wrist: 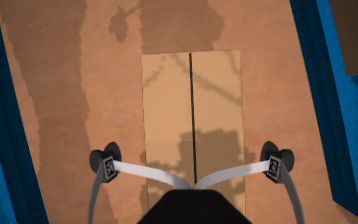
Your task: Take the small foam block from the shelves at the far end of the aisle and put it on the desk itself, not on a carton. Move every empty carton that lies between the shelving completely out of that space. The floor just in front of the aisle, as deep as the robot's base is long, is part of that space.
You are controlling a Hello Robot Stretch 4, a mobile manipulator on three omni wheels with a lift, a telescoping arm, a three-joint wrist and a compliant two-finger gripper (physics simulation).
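Frame: origin at the robot's base, x left, y back, z up, level; metres.
Where they show: hand at its tool point: (190, 157).
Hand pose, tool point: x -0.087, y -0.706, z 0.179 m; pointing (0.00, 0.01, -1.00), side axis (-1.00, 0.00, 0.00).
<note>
After its pixels a point has its place.
A tan carton (167, 100) {x -0.061, y -0.769, z 0.152 m} with a dark seam down its middle lies on the floor between two blue shelf units, seen from above. My gripper (191, 161) {x -0.087, y -0.706, z 0.179 m} is open, its two dark fingertips wide apart on either side of the carton in the view, with nothing between them. How high it hangs above the carton is hard to tell. The lower part of the carton is hidden behind the gripper body, and a gripper shadow falls on it. The small foam block and the desk do not show in this view.
A blue shelf unit (320, 110) {x -0.345, y -0.751, z -0.009 m} runs along the right side, with a brown surface (347, 35) {x -0.338, y -0.871, z 0.070 m} on it at the top right. Another blue shelf unit (17, 145) {x 0.265, y -0.683, z 0.000 m} runs along the left edge. The reddish-brown floor (280, 75) {x -0.274, y -0.822, z -0.028 m} carries several dark shadows.
</note>
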